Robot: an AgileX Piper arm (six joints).
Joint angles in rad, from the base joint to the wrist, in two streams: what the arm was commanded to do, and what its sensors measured. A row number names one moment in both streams.
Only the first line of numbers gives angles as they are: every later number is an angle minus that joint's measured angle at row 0.
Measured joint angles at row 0: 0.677 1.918 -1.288 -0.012 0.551 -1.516
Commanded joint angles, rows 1 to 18: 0.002 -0.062 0.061 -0.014 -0.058 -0.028; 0.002 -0.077 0.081 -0.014 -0.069 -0.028; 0.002 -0.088 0.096 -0.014 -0.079 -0.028; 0.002 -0.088 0.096 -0.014 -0.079 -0.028; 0.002 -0.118 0.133 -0.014 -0.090 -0.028; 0.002 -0.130 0.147 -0.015 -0.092 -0.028; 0.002 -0.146 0.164 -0.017 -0.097 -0.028; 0.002 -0.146 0.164 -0.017 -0.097 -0.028; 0.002 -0.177 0.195 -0.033 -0.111 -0.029; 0.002 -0.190 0.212 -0.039 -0.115 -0.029; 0.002 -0.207 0.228 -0.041 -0.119 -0.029; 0.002 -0.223 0.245 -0.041 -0.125 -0.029; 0.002 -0.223 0.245 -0.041 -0.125 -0.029; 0.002 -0.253 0.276 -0.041 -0.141 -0.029; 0.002 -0.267 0.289 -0.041 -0.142 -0.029; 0.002 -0.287 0.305 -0.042 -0.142 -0.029; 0.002 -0.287 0.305 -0.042 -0.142 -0.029; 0.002 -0.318 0.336 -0.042 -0.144 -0.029
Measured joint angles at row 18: 0.000 -0.266 0.302 -0.033 -0.110 -0.021
